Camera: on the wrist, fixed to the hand. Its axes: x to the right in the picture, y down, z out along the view.
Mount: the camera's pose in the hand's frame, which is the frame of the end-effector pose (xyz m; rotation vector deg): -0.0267 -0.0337 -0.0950 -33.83 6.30 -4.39
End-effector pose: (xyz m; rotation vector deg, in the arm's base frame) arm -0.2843 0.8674 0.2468 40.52 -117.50 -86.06
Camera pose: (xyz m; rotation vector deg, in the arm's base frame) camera -0.1978 0.8099 0.2376 34.97 -80.05 -110.80
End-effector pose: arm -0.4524 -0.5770 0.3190 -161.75 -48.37 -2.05
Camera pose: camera -0.4901 -0.5821 0.4161 150.95 48.75 24.38
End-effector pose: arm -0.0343 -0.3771 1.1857 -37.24 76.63 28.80
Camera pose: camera -0.0846 -0.4659 1.2069 -70.04 72.23 46.95
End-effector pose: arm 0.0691 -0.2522 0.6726 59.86 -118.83 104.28
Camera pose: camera 0.0808 -0.1540 0.7058 46.98 -128.85 61.97
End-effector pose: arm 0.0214 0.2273 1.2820 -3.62 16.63 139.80
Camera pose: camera 0.0606 0.2147 1.1862 -26.13 -22.12 135.73
